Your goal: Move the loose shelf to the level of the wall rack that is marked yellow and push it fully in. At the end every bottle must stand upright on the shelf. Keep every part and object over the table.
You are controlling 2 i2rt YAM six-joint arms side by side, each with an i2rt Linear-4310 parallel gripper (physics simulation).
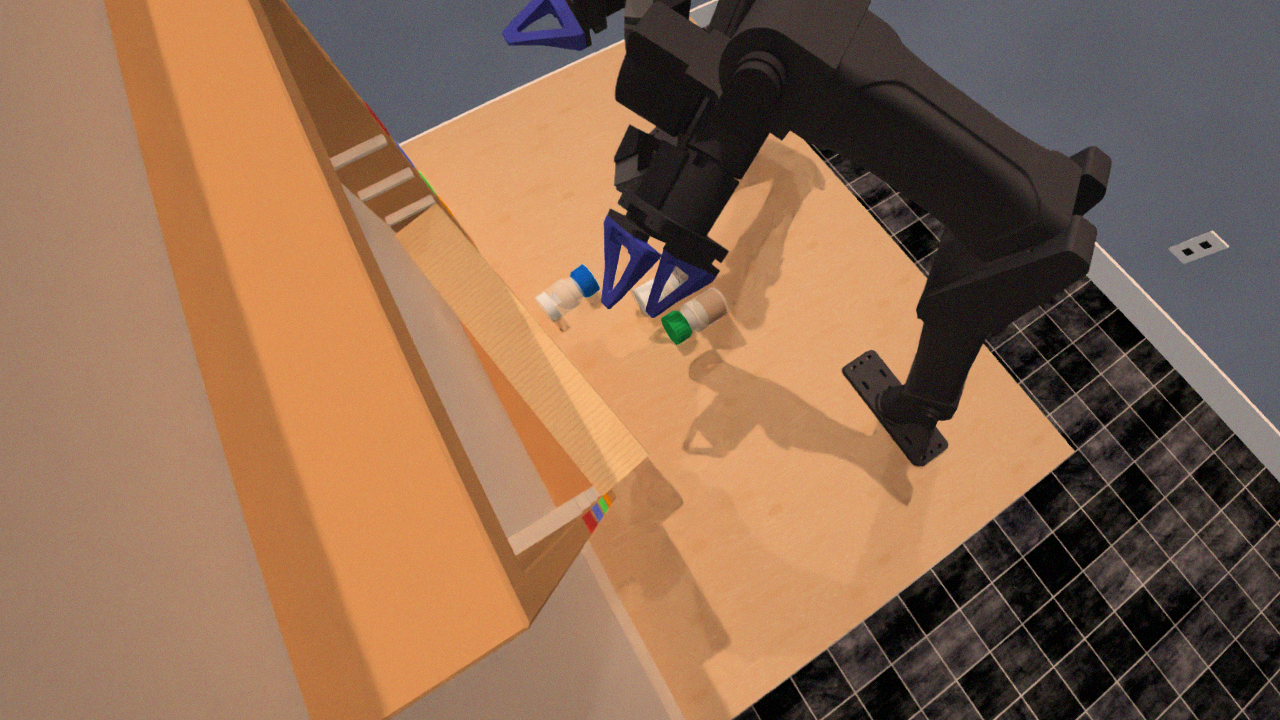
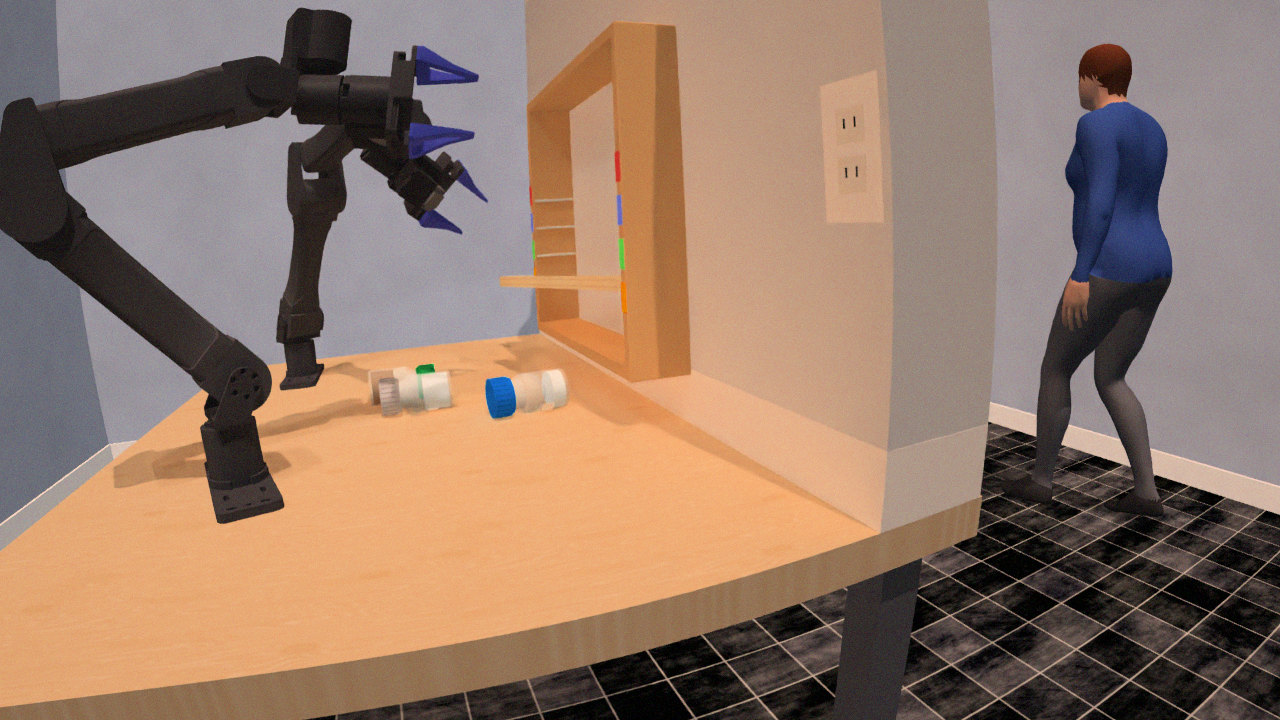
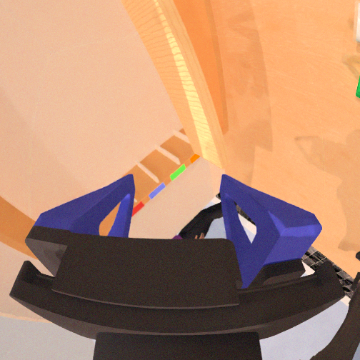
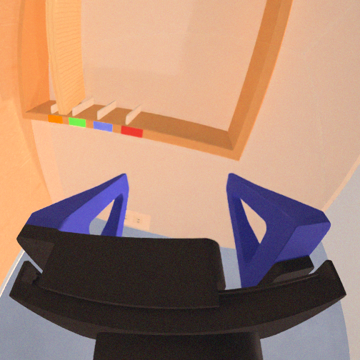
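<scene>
The loose shelf [image 1: 537, 362] [image 2: 563, 282] [image 3: 182, 75] [image 4: 65, 55] lies level in the wall rack [image 1: 223, 268] [image 2: 648, 197] [image 4: 190, 134], at its lowest, orange-yellow mark [image 2: 623, 297] [image 3: 195, 158] [image 4: 55, 119]. Its front part sticks out of the rack. Three bottles lie on their sides on the table: blue-capped [image 1: 565, 293] [image 2: 528, 394], green-capped [image 1: 702, 311], and a white one [image 2: 434, 391] close beside it. My left gripper [image 1: 629, 308] [image 2: 473, 216] [image 3: 177, 181] is open and empty, high above the table. My right gripper [image 2: 475, 106] [image 4: 177, 180] is open and empty, higher up, in front of the rack.
Above the shelf, pale support strips stand at the green [image 4: 77, 122], blue [image 4: 103, 126] and red [image 4: 132, 131] marks. The left arm [image 1: 966, 179] reaches across the table [image 1: 805, 537]. A person [image 2: 1118, 197] stands beyond the wall corner at the right.
</scene>
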